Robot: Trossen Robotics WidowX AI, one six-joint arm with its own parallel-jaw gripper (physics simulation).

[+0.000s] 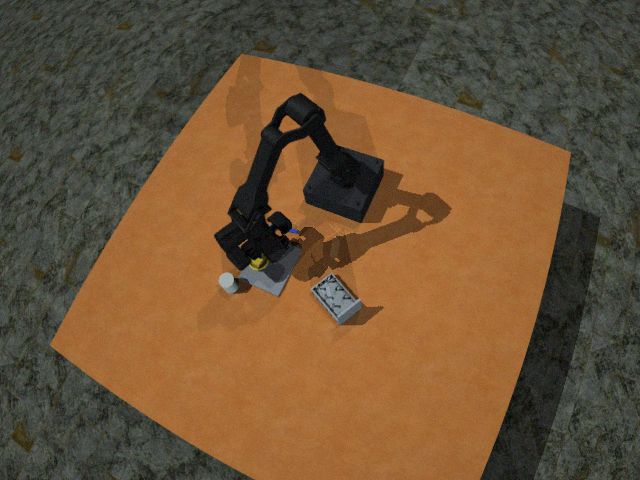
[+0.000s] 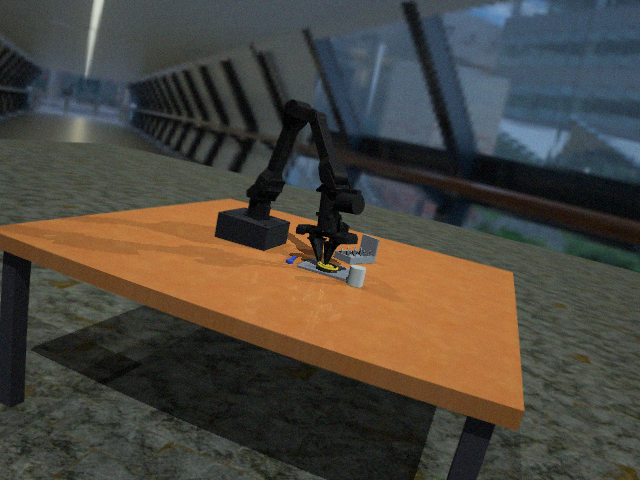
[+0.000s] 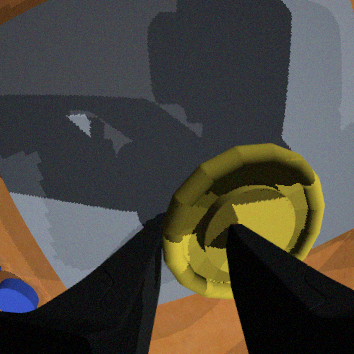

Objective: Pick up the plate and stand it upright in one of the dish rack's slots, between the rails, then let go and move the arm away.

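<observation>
A small yellow plate point(image 1: 259, 262) point(image 2: 328, 267) point(image 3: 267, 211) lies flat on a grey mat point(image 1: 270, 282) point(image 2: 309, 266) point(image 3: 70, 53), near the mat's edge. My gripper point(image 1: 258, 256) point(image 2: 326, 258) point(image 3: 194, 235) is down at the plate. One finger is outside the rim and the other inside the dish, closed on the rim's near side. The grey dish rack point(image 1: 350, 311) point(image 2: 370, 245) with upright rails stands apart on the table, beside the mat, and holds nothing.
A white cylinder point(image 1: 228, 282) point(image 2: 356, 276) stands close beside the mat. A small blue object point(image 1: 294, 230) point(image 2: 290, 259) point(image 3: 15, 298) lies near the mat's other side. The arm's black base point(image 1: 344, 186) point(image 2: 251, 229) sits further back on the orange table point(image 1: 437, 286).
</observation>
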